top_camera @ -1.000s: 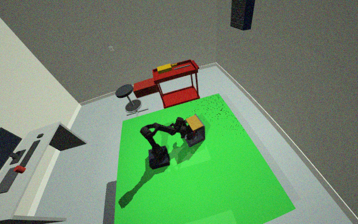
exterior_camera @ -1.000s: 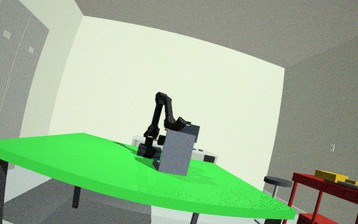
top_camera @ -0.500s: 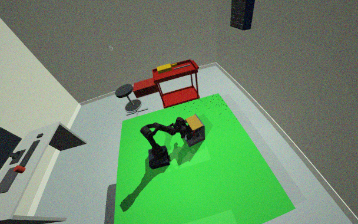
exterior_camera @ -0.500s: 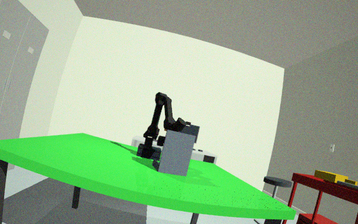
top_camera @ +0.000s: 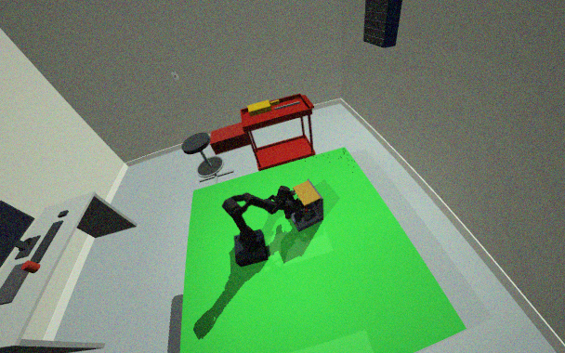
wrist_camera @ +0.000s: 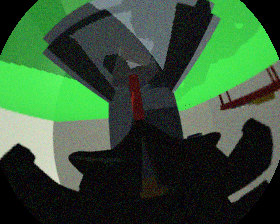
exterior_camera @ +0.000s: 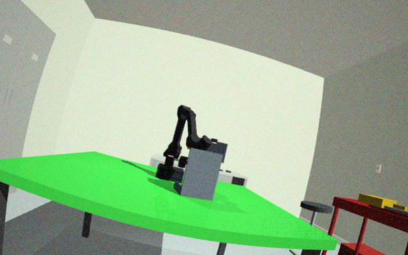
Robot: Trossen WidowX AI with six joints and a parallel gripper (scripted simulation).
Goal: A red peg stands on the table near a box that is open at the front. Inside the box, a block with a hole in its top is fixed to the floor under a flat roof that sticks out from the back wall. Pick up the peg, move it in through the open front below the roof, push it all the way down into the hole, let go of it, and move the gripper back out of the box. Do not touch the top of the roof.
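Right now my gripper tip is 40 mm above the red peg and 10 mm past it. The rest, counted from my gripper tip: orange roof (120 mm above, 10 mm ahead); then box floor (100 mm below, 20 mm behind); then back wall (60 mm ahead, 20 mm above, 10 mm to the left).
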